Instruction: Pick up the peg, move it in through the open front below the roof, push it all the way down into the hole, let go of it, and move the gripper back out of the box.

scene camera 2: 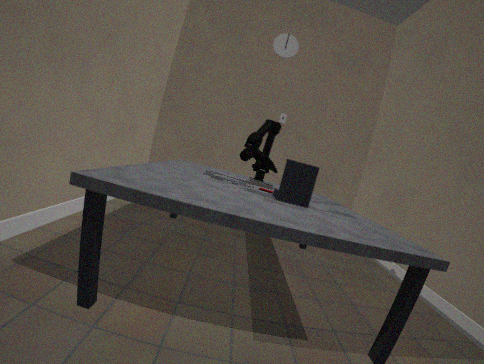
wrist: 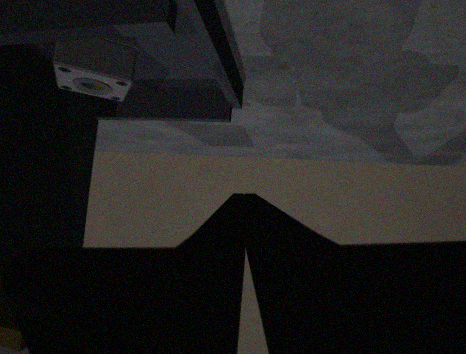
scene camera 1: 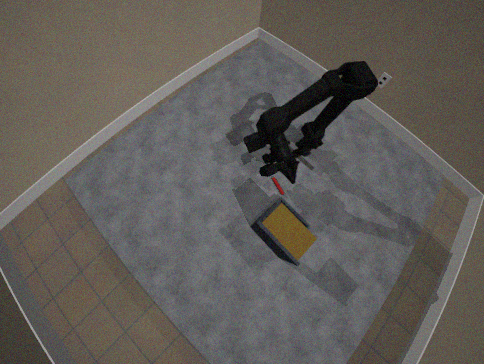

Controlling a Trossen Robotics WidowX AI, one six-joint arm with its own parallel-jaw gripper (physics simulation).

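Places are measured from the arm's base along level axes (x right, y up, z back), in millimetres.
Where they show: gripper, fingertip midpoint: (scene camera 2: 277, 172) (wrist: 243, 204) (scene camera 1: 293, 183); arm's base, link origin: (scene camera 2: 258, 180) (scene camera 1: 304, 145).
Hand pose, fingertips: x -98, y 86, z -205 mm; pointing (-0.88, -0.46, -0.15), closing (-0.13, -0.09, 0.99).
Things, the pixels of their top centre, and the offset from my fingertips. "spot": a spot on its surface instead. Level surfaces: height alone.
- red peg, top centre: (scene camera 1: 278, 185) (scene camera 2: 266, 189) dx +35, dy -105, dz -7 mm
- grey table, surface height: dy -119 mm
- dark box, top centre: (wrist: 93, 305) (scene camera 1: 297, 222) (scene camera 2: 299, 162) dx -94, dy +83, dz -110 mm
- yellow roof, surface spot: (scene camera 1: 288, 231) spot: dx -95, dy +84, dz -147 mm
- pale square plate, top centre: (wrist: 92, 89) dx -85, dy -78, dz -127 mm
The red peg (scene camera 1: 277, 185) (scene camera 2: 266, 190) lies flat on the grey table (scene camera 1: 168, 188) (scene camera 2: 168, 184), between my gripper and the box. The dark box (scene camera 1: 262, 231) (scene camera 2: 296, 182) has a yellow roof (scene camera 1: 288, 231) and stands just beyond the peg. My gripper (scene camera 1: 292, 178) (scene camera 2: 275, 169) (wrist: 243, 204) is shut and empty, held a little above the table beside the peg and outside the box. In the wrist view the fingers meet with nothing between them. The dark box wall (wrist: 224, 53) shows at the top.
A pale square plate (wrist: 91, 84) with a round hole shows at the upper left of the wrist view, beside the box. The table's far edge and a beige wall lie beyond the fingers. The arm's base stands behind the gripper.
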